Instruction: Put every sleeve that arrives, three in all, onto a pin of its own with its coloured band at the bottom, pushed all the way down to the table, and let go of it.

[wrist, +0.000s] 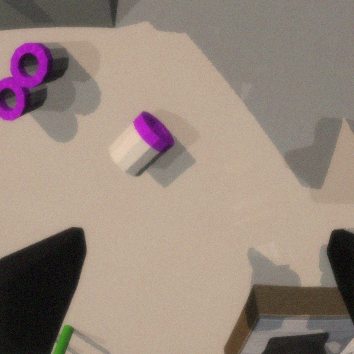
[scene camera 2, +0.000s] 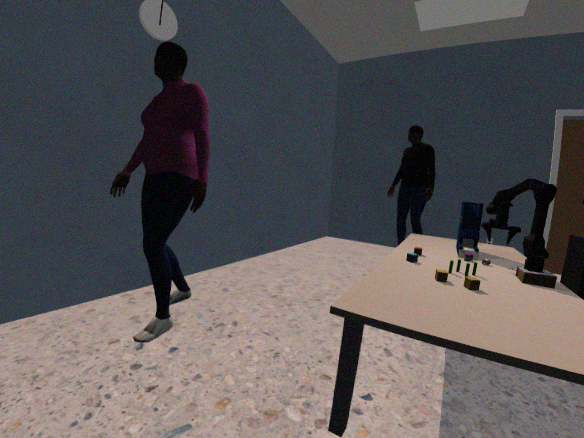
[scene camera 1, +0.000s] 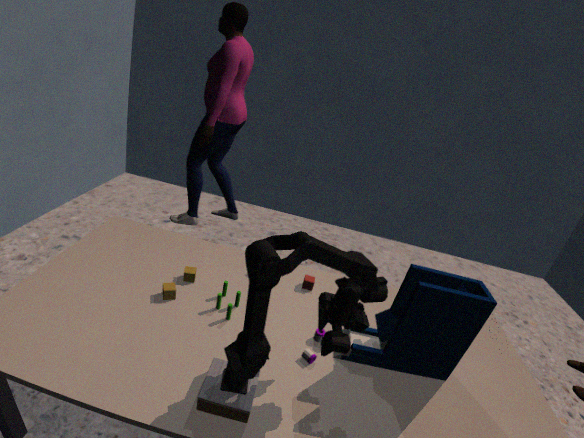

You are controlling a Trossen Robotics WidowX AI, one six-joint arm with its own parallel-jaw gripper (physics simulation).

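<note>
Four green pins point(scene camera 1: 229, 312) point(scene camera 2: 467, 270) point(wrist: 63, 340) stand bare on the table. Two sleeves stand upright side by side near the chute, purple bands on top. The one nearer the pins point(scene camera 1: 319, 335) point(wrist: 11, 99) is partly cut off in the wrist view; the other point(wrist: 31, 65) is hidden behind the gripper in scene camera 1. A third, pale sleeve point(scene camera 1: 309, 356) point(scene camera 2: 486, 262) point(wrist: 141, 144) lies on its side, its purple band facing the upper right in the wrist view. My gripper point(scene camera 1: 324, 342) point(scene camera 2: 500, 243) point(wrist: 211, 243) is open and empty, above the table near the sleeves.
A tall blue dispenser point(scene camera 1: 445, 325) point(scene camera 2: 470, 220) with a low chute stands beyond the sleeves. Two yellow blocks point(scene camera 1: 169, 291) point(scene camera 2: 472, 283) lie past the pins. A red block point(scene camera 1: 308, 282) point(scene camera 2: 418, 251) and a teal block point(scene camera 2: 412, 257) lie toward the far edge. Two people stand beyond the table.
</note>
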